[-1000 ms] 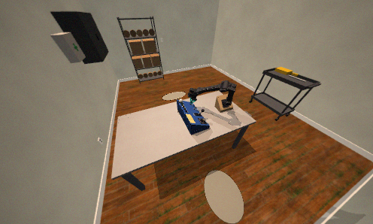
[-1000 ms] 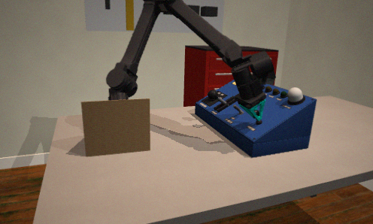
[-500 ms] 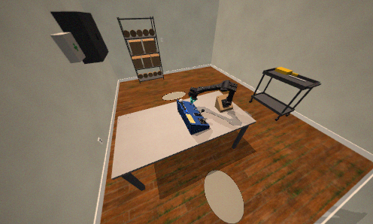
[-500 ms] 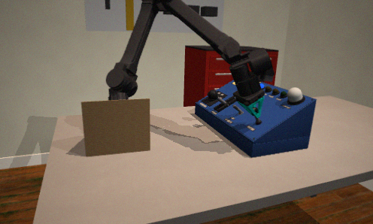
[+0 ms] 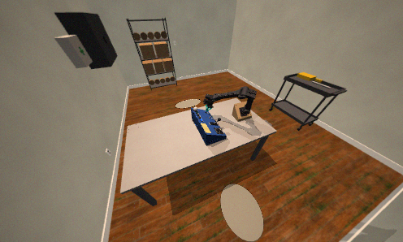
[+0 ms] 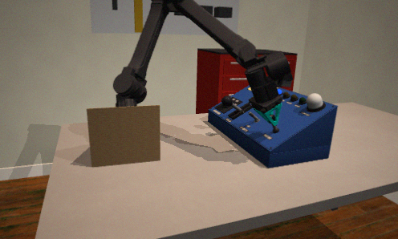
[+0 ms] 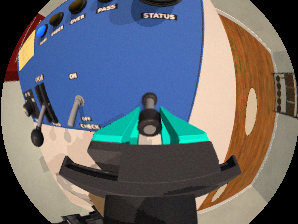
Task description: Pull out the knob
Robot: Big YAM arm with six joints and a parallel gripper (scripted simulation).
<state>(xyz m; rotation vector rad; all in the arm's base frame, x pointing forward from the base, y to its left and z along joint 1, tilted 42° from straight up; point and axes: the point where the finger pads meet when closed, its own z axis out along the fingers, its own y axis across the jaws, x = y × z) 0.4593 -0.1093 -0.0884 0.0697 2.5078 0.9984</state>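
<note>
My gripper is now right at the black knob. From my hand the other things lie so: black lever (24 cm to the left, 4 cm behind, 1 cm below); then toggle (12 cm to the left, 2 cm below, 1 cm behind); then blue sloped console (19 cm to the left, 3 cm below, 2 cm ahead).
</note>
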